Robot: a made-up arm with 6 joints.
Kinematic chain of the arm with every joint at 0, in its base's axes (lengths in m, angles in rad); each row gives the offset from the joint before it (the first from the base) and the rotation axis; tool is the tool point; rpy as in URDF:
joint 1: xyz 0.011 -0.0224 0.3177 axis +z
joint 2: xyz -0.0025 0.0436 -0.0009 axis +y
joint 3: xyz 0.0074 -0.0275 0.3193 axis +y
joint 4: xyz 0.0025 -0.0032 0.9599 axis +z
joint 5: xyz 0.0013 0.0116 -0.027 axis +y
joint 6: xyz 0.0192 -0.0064 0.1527 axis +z
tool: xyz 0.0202 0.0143 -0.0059 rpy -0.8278 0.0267 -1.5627
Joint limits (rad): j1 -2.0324..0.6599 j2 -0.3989..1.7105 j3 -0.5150..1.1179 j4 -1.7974..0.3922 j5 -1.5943..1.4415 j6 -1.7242..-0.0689
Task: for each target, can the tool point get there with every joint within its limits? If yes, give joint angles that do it. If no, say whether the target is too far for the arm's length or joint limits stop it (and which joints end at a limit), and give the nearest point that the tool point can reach.
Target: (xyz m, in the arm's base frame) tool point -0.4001 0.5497 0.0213
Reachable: no: joint limits stop it (at a limit: joint 1, joint 2, joint 3, joint 4, joint 5) | nearest point 0.3239 0.3312 -0.6443 | short by 1.007 m
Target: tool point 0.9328 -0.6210 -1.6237
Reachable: no: too far | nearest point 0.6234 -0.4201 -0.7377 | short by 0.960 m
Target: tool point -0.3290 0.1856 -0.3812
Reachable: no: joint limits stop it (at a limit: joint 1, joint 2, joint 3, joint 5) | nearest point -0.2731 -0.4121 -0.6370 | short by 0.653 m
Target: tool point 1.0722 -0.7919 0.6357
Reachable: yes | joints -0.6349 0.8210 0.6874 -0.0811 -0.5579 -1.1079
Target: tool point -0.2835 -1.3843 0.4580
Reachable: yes | joints -1.7855 1.5033 -0.0662 -0.0453 -0.1648 -1.2648
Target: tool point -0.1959 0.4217 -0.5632
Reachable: no: joint limits stop it (at a limit: joint 1, joint 2, joint 3, joint 4, joint 5, joint 6) | nearest point 0.3239 0.3314 -0.6444 | short by 0.534 m
